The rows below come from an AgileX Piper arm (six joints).
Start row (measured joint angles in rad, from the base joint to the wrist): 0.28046, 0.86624, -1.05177, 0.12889, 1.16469, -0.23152
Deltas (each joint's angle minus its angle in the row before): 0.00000, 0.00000, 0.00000, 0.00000, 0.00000, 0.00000; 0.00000, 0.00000, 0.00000, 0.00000, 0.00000, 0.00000; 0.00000, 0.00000, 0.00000, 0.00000, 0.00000, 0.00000; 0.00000, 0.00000, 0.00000, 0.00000, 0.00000, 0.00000; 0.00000, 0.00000, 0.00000, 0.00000, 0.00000, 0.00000; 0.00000, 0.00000, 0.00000, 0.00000, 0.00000, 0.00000; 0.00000, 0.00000, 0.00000, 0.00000, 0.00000, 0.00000; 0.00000, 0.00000, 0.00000, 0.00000, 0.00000, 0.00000; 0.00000, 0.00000, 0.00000, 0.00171, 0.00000, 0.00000; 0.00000, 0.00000, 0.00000, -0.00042, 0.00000, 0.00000; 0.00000, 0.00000, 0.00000, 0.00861, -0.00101, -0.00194; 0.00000, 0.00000, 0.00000, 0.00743, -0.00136, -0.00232; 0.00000, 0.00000, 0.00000, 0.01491, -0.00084, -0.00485; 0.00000, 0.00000, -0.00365, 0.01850, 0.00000, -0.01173; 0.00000, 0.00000, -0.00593, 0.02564, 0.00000, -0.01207; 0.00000, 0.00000, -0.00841, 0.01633, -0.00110, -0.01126; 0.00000, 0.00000, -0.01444, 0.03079, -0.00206, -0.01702; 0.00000, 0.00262, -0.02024, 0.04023, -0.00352, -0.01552; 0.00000, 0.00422, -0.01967, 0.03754, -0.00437, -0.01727; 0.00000, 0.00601, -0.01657, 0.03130, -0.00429, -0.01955; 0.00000, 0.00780, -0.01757, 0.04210, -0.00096, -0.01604
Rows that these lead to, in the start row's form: 0.28046, 0.86624, -1.05177, 0.12889, 1.16469, -0.23152; 0.28046, 0.86624, -1.05177, 0.12889, 1.16469, -0.23152; 0.28046, 0.86624, -1.05177, 0.12889, 1.16469, -0.23152; 0.28046, 0.86624, -1.05177, 0.12889, 1.16469, -0.23152; 0.28046, 0.86624, -1.05177, 0.12889, 1.16469, -0.23152; 0.28046, 0.86624, -1.05177, 0.12889, 1.16469, -0.23152; 0.28046, 0.86624, -1.05177, 0.12889, 1.16469, -0.23152; 0.28046, 0.86624, -1.05177, 0.12889, 1.16469, -0.23152; 0.28046, 0.86624, -1.05177, 0.13060, 1.16469, -0.23152; 0.28046, 0.86624, -1.05177, 0.13018, 1.16469, -0.23152; 0.28046, 0.86624, -1.05177, 0.13879, 1.16368, -0.23346; 0.28046, 0.86624, -1.05177, 0.14622, 1.16232, -0.23578; 0.28046, 0.86624, -1.05177, 0.16113, 1.16148, -0.24063; 0.28046, 0.86624, -1.05542, 0.17963, 1.16148, -0.25236; 0.28046, 0.86624, -1.06135, 0.20527, 1.16148, -0.26443; 0.28046, 0.86624, -1.06976, 0.22160, 1.16038, -0.27569; 0.28046, 0.86624, -1.08420, 0.25239, 1.15832, -0.29271; 0.28046, 0.86886, -1.10444, 0.29262, 1.15480, -0.30823; 0.28046, 0.87308, -1.12411, 0.33016, 1.15043, -0.32550; 0.28046, 0.87909, -1.14068, 0.36146, 1.14614, -0.34505; 0.28046, 0.88689, -1.15825, 0.40356, 1.14518, -0.36109
